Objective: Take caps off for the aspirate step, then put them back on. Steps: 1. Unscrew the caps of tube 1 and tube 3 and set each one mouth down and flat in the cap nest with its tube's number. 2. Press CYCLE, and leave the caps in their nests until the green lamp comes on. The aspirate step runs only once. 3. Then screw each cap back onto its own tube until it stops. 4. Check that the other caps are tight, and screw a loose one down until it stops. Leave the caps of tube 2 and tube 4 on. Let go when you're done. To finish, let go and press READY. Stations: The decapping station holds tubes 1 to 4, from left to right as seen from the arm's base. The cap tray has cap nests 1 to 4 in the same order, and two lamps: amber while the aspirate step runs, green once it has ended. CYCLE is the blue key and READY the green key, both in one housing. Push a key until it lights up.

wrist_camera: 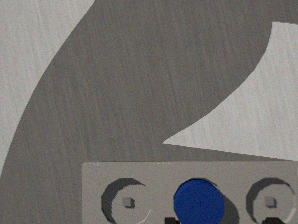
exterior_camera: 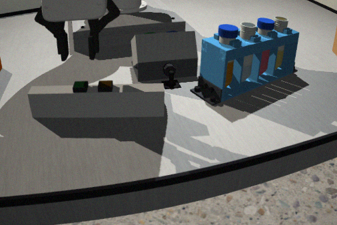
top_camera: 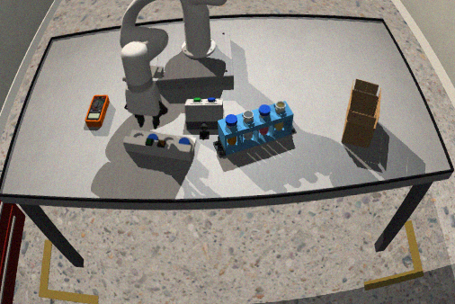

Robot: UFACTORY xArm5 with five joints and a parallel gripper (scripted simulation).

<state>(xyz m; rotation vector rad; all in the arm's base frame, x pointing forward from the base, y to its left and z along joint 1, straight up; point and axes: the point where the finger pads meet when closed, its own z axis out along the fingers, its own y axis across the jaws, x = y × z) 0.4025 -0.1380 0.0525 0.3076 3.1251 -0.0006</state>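
My gripper is now 19 cm to the right of the blue key, 11 cm past it and 3 cm above it. Also, from my hand: green key: 14 cm to the left, 11 cm behind, 3 cm below; then grey key housing: 17 cm to the left, 9 cm behind, 5 cm below; then blue cap: 35 cm to the left, 1 cm behind, 1 cm above.
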